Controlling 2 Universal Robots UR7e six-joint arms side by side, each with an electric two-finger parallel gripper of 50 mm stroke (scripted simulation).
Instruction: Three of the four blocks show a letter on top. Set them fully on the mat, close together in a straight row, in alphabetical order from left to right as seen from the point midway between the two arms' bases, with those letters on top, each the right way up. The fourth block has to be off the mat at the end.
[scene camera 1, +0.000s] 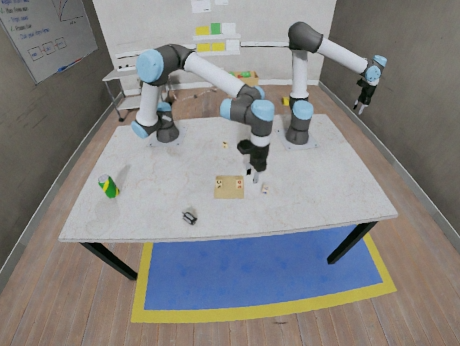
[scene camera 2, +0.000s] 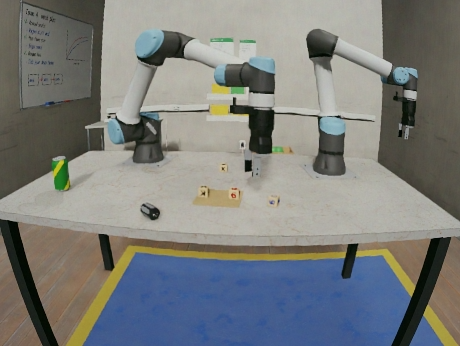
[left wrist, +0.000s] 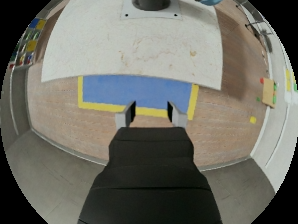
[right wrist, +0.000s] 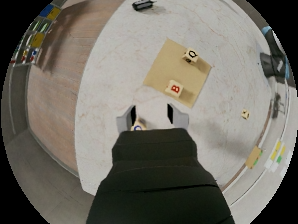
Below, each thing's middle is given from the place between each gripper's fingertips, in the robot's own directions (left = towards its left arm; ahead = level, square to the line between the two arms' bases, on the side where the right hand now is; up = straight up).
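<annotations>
Measured from my right hand (scene camera 2: 251, 173), the tan mat (right wrist: 169, 65) is 110 mm below, and it is also 100 mm to the right of that hand and 30 mm behind it.
My left hand is 180 mm above the tan mat, while being 800 mm to the left of it and 510 mm short of it.
</annotations>
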